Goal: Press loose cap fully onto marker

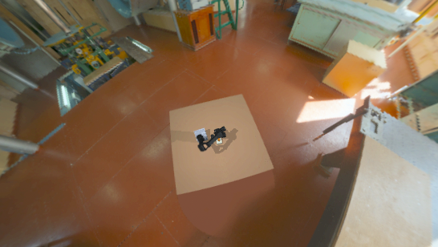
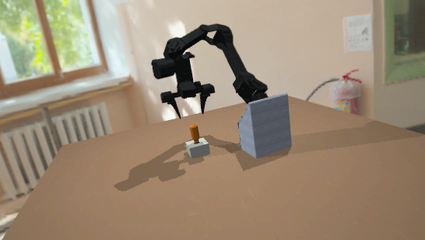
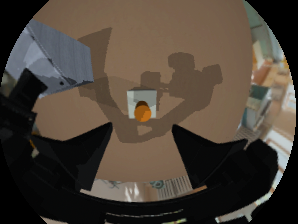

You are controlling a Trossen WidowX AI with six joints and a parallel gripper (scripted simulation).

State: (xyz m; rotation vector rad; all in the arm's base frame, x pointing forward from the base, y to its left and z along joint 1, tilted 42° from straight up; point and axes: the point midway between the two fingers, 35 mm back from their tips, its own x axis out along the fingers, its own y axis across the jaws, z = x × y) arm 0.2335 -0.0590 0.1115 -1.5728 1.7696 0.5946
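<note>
Right now the orange cap is 60 mm below my gripper tip. From my gripper tip the other things lie so: grey holder block 120 mm below.
</note>
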